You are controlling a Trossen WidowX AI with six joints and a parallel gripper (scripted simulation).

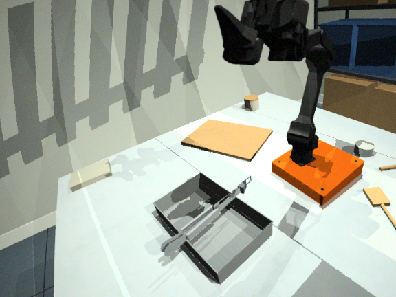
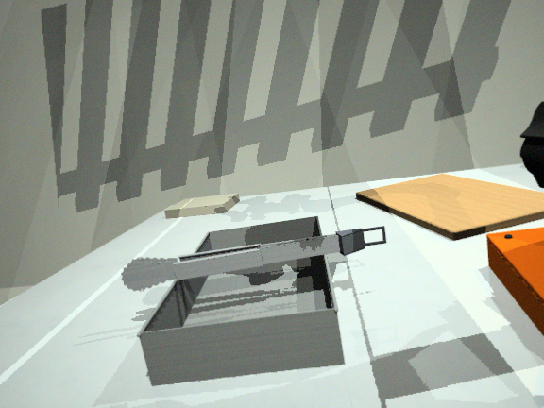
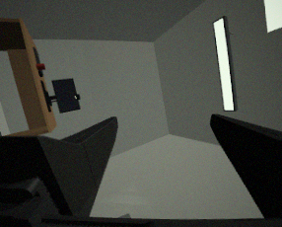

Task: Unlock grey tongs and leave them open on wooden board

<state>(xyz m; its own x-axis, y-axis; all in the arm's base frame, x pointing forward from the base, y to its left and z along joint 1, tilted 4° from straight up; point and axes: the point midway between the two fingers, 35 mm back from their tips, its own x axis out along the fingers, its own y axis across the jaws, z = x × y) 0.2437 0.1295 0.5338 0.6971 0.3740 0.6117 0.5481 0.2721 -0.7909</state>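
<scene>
My gripper tip is now 80 mm short of the roasting tin, 100 mm to the left of it and 550 mm above it. Also, from my gripper tip: cream block 470 mm ahead, 580 mm to the right, 570 mm below; then wooden-lidded jar 420 mm behind, 720 mm to the right, 550 mm below; then wooden board 160 mm behind, 510 mm to the right, 570 mm below.
</scene>
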